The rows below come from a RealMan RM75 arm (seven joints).
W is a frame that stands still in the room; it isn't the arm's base.
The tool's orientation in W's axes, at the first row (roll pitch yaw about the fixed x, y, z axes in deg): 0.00 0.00 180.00
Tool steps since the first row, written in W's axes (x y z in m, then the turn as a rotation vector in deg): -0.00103 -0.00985 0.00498 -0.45 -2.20 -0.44; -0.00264 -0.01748 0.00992 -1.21 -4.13 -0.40; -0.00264 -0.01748 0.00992 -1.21 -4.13 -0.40; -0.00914 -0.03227 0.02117 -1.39 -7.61 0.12; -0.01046 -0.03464 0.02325 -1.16 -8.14 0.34
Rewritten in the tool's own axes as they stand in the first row. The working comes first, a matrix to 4 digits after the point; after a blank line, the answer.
The tool's axes in the first row as the columns of a matrix, in W's axes (used below as rounded here):
-1.0000 0.0000 0.0000
0.0000 -1.0000 0.0000
0.0000 0.0000 1.0000

0.00103 0.00985 0.00498 0.45 2.20 -0.44; 0.00264 0.01748 0.00992 1.21 4.13 -0.40; 0.00264 0.01748 0.00992 1.21 4.13 -0.40; 0.00914 0.03227 0.02117 1.39 7.61 0.12; 0.01046 0.03464 0.02325 1.16 8.14 0.34
